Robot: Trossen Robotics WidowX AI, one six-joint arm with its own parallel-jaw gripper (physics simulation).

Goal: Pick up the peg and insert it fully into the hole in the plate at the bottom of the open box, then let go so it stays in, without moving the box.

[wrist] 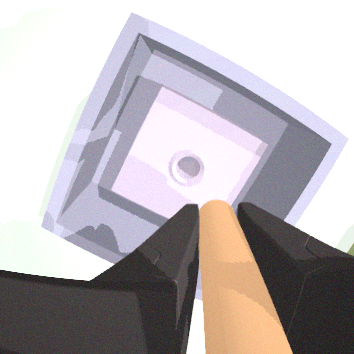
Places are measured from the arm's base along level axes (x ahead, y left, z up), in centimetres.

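Pixels of known places: gripper, fingertip midpoint: [217, 215].
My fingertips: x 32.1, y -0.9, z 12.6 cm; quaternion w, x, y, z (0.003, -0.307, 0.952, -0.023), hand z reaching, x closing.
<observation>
Ahead of a thing's pixels: the offset from my fingertips to its top centre. "spot": to the spot under its first point.
My gripper [217, 215] is shut on the peg {spot: dx +0.6, dy -0.5, dz +4.1 cm} [227, 265], a round orange-tan rod that runs from the bottom edge up between the two black fingers. The peg's rounded end shows at the fingertips. The open lavender box [240, 59] lies beyond, turned at an angle in the view. On its bottom is a pale pink plate {dx -0.3, dy +2.1, dz -11.8 cm} [150, 135] with a round, ringed hole [189, 167]. The peg's end overlaps the lower right part of the plate in the view, below and right of the hole. How high the peg is above the plate is hard to tell.
The box's grey inner walls [295, 165] rise around the plate. The fingers hide part of the box's near rim. Dark shadows fall on the left and lower left walls. A green patch [351, 249] shows at the right edge.
</observation>
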